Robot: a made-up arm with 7 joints.
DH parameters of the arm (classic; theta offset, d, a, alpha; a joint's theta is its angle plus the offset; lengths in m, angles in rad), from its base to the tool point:
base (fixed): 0.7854 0 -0.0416 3.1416
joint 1: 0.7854 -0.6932 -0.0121 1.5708
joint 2: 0 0.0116 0.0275 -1.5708
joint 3: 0 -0.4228 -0.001 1.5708
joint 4: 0 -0.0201 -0.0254 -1.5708
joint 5: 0 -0.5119 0.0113 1.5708
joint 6: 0 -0.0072 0.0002 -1.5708
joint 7: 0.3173 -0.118 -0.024 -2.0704
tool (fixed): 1.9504 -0.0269 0 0
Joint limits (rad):
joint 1: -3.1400..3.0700
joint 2: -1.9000..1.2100
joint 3: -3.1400..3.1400
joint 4: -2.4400..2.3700
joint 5: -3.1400..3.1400
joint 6: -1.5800..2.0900
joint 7: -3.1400..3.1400
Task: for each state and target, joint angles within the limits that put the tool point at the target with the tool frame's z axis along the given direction. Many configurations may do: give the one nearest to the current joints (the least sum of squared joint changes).
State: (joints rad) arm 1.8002 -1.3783 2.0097 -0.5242 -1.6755 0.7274 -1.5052
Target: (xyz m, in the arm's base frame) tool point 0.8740 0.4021 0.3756 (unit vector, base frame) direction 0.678 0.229 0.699
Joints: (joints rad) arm 2.5910 -1.8993 1.7069 -0.1558 -1.9337 0.0075 -1.7624
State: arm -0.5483 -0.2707 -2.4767 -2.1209 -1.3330 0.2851 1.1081
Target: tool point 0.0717 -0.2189 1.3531 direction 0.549 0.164 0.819
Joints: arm -0.2062 -0.8966 -2.8954 -1.6420 -1.3716 0.7959 1.0380
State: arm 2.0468 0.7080 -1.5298 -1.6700 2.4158 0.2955 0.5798
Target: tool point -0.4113 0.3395 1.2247 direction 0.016 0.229 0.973
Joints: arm 2.3939 0.6079 -0.9768 -1.4112 2.7947 0.1819 0.9652
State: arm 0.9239 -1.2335 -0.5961 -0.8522 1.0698 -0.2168 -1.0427
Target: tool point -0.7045 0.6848 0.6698 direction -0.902 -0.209 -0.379
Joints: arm 0.9194 -1.2760 -0.4144 -0.5376 1.2156 -0.3020 -0.9600
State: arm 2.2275 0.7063 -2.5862 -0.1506 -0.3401 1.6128 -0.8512
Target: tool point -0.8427 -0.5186 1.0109 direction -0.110 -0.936 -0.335
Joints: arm 2.5105 1.1440 -2.2424 -0.3105 0.0149 0.9442 -0.1963
